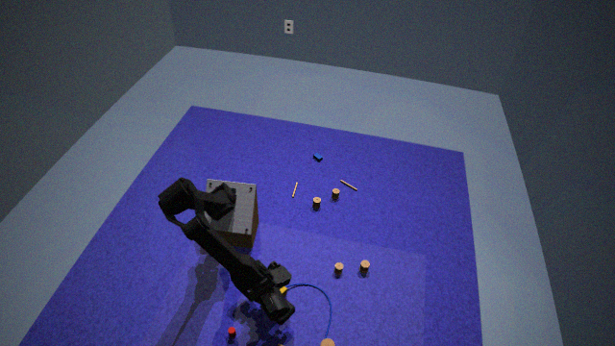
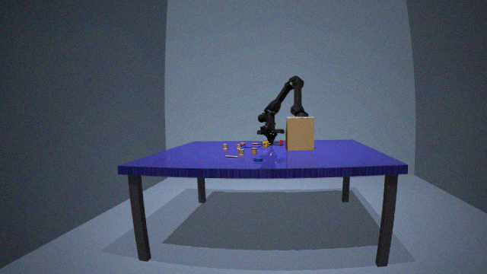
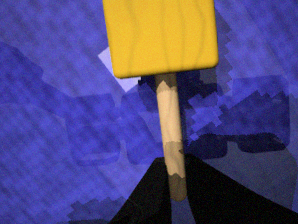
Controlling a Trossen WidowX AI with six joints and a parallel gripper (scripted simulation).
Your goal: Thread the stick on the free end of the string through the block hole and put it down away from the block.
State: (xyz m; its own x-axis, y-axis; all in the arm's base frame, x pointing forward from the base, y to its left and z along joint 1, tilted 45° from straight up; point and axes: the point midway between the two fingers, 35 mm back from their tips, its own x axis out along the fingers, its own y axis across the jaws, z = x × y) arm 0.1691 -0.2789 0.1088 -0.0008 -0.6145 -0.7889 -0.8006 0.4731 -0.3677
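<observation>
My gripper tip is now 50 mm to the right of the yellow wooden block, 30 mm short of it and 10 mm below it. The rest, counted from my gripper tip: red object (100 mm to the right, 80 mm behind, 10 mm above); thin wooden stick (30 mm to the left, 30 mm ahead, 10 mm above); round wooden button (190 mm ahead, 100 mm to the right).
</observation>
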